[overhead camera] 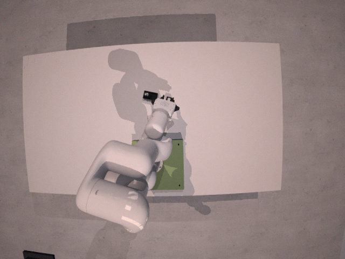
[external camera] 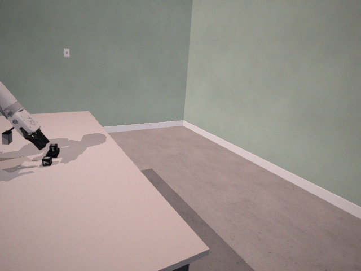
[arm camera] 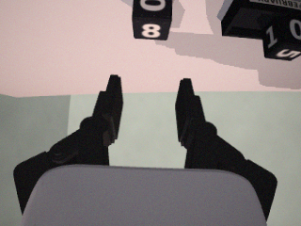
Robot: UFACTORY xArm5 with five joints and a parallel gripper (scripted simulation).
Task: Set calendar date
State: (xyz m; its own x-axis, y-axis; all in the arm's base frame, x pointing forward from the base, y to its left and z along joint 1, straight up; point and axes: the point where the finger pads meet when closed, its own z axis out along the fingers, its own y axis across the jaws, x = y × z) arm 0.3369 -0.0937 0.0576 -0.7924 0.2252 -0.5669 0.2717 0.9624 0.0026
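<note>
Right now the black cube is 1 cm ahead of my hand and 9 cm below it. From my hand the other things lie so: black calendar tray 4 cm ahead, 10 cm to the left, 9 cm below.
</note>
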